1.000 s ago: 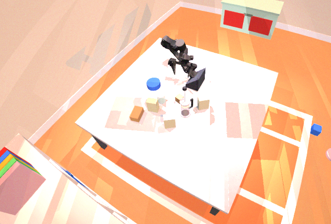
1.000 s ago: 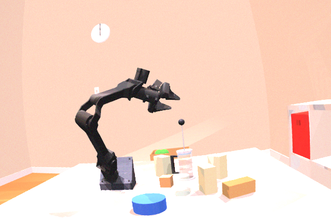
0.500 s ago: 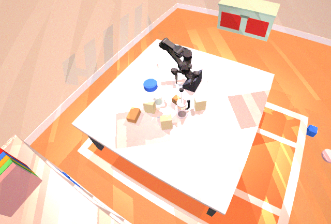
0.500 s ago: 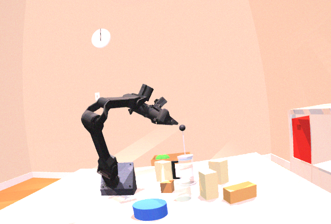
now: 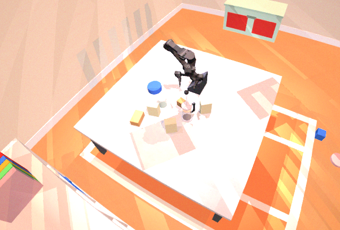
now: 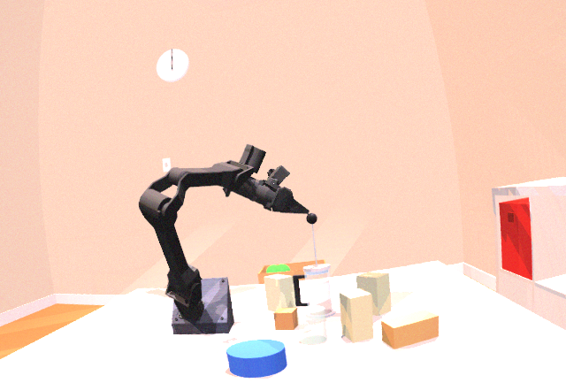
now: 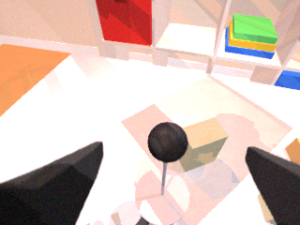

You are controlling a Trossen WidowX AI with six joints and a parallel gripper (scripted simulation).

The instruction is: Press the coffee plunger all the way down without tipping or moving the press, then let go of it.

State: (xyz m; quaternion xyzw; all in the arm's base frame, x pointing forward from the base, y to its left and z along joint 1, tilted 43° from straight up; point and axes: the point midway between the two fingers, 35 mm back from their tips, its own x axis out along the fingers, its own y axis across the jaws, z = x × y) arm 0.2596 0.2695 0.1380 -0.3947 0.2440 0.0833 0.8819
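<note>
My gripper tip is 160 mm above the coffee press and 10 mm to the right of it. The rest, counted from my gripper tip: small glass cup 260 mm below, 220 mm to the right, 20 mm ahead; then blue disc 380 mm to the right, 280 mm below, 80 mm behind.
</note>
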